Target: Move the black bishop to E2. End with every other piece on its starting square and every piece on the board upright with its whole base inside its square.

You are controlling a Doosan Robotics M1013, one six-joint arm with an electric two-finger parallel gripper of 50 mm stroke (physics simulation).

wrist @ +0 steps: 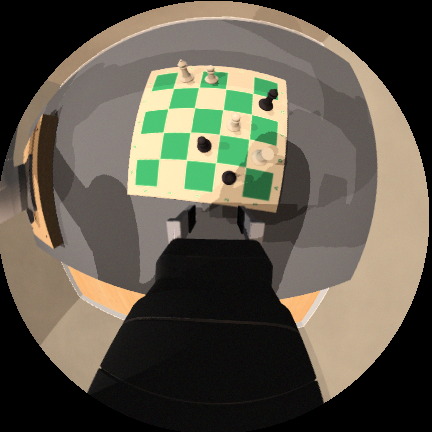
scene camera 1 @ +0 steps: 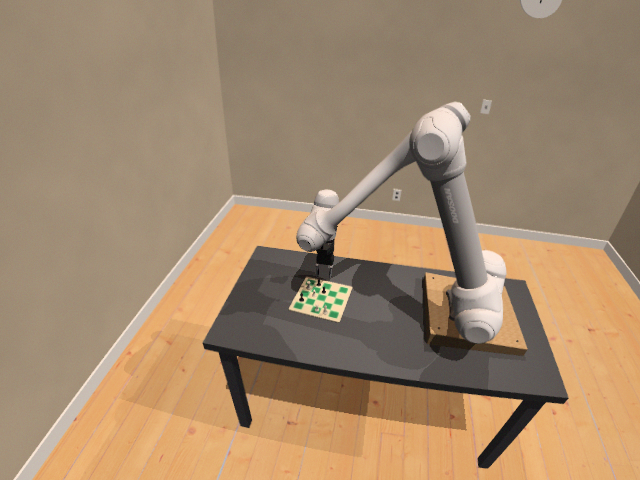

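Where they show: gripper, fingertip midpoint: (wrist: 216, 213) (scene camera 1: 323, 276); arm's base, link origin: (wrist: 29, 184).
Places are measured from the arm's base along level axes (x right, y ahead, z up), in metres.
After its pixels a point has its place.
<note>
The chessboard (scene camera 1: 346, 296) {x 0.005, y 0.517, z -0.038 m} (wrist: 131, 180) {x 0.052, y 0.510, z -0.037 m} carries three black pieces. One (scene camera 1: 318, 282) {x 0.048, y 0.650, z -0.021 m} (wrist: 229, 177) {x 0.051, y 0.648, z -0.006 m} stands on A2, one (scene camera 1: 324, 290) {x 0.008, y 0.615, z -0.025 m} (wrist: 203, 145) {x 0.015, y 0.619, z -0.016 m} on B3, and one (scene camera 1: 301, 297) {x -0.063, y 0.700, z -0.019 m} (wrist: 267, 103) {x -0.055, y 0.699, z -0.025 m} on D1. Their shapes are too small or foreshortened to tell surely which is the bishop. E2 (wrist: 241, 80) {x -0.102, y 0.667, z -0.037 m} is a bare light square in the far row of the wrist view, between E1 and E3. My gripper (scene camera 1: 324, 275) {x 0.094, y 0.635, z -0.020 m} (wrist: 216, 213) {x 0.094, y 0.635, z -0.020 m} is open and empty, above and beside the board's row A edge, nearest the A2 piece.
White pieces stand on B1 (wrist: 261, 156) {x 0.026, y 0.682, z -0.006 m}, C2 (wrist: 234, 123) {x -0.017, y 0.654, z -0.024 m}, E3 (scene camera 1: 316, 308) {x -0.105, y 0.625, z -0.025 m} (wrist: 211, 76) {x -0.097, y 0.625, z -0.026 m} and E4 (scene camera 1: 325, 310) {x -0.112, y 0.586, z -0.021 m} (wrist: 185, 73) {x -0.105, y 0.589, z -0.022 m}, beside the bare E2. The board lies on a dark table (scene camera 1: 387, 320) {x -0.091, y 0.332, z -0.044 m}. The wooden arm base (scene camera 1: 436, 338) {x -0.184, y 0.143, z -0.003 m} (wrist: 51, 200) {x 0.071, y 0.176, z -0.037 m} stands at the table's other end.
</note>
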